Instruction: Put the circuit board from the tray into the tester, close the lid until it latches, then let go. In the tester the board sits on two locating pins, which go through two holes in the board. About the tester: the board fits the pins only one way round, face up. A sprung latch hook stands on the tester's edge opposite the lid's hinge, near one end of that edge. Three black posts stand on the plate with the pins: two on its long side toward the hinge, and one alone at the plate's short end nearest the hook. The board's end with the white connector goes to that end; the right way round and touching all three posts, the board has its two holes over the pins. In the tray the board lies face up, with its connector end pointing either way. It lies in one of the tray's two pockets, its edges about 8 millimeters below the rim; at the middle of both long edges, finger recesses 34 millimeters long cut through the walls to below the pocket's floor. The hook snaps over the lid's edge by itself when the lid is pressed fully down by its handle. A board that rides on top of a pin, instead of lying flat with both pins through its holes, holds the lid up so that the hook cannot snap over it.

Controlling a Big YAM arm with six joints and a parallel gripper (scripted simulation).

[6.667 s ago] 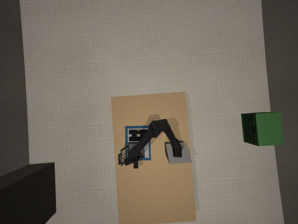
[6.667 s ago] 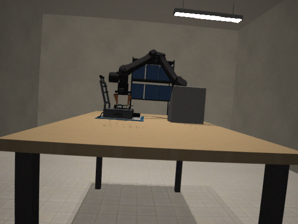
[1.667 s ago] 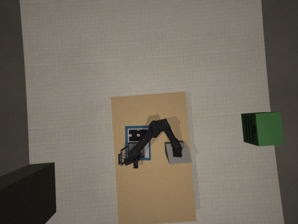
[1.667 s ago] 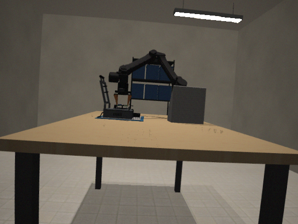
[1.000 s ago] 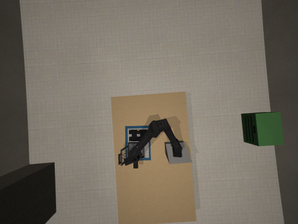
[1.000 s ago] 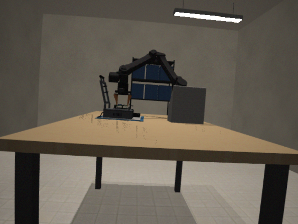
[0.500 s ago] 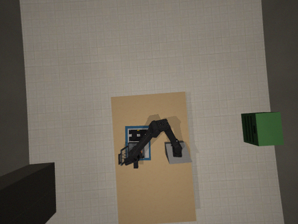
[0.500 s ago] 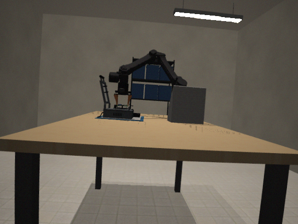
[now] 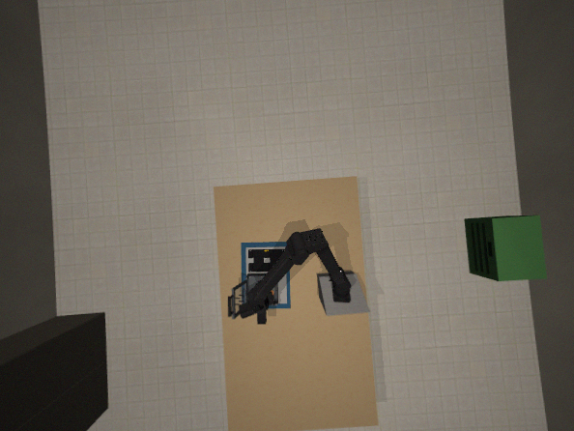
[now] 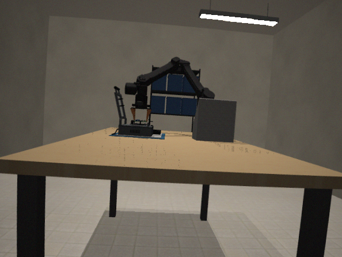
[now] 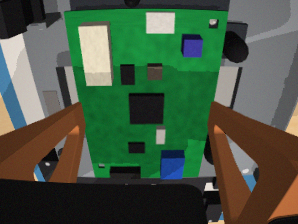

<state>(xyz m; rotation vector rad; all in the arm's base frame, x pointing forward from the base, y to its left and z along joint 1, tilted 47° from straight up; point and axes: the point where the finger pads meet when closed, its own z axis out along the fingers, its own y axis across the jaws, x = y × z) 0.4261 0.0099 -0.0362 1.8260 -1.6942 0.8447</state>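
Right now the green circuit board is right at my hand. Round my hand: black latch hook 6 cm to the left, 6 cm behind; then dark pin plate 2 cm below, 1 cm to the left, 1 cm ahead; then tester lid 13 cm ahead, 9 cm above.
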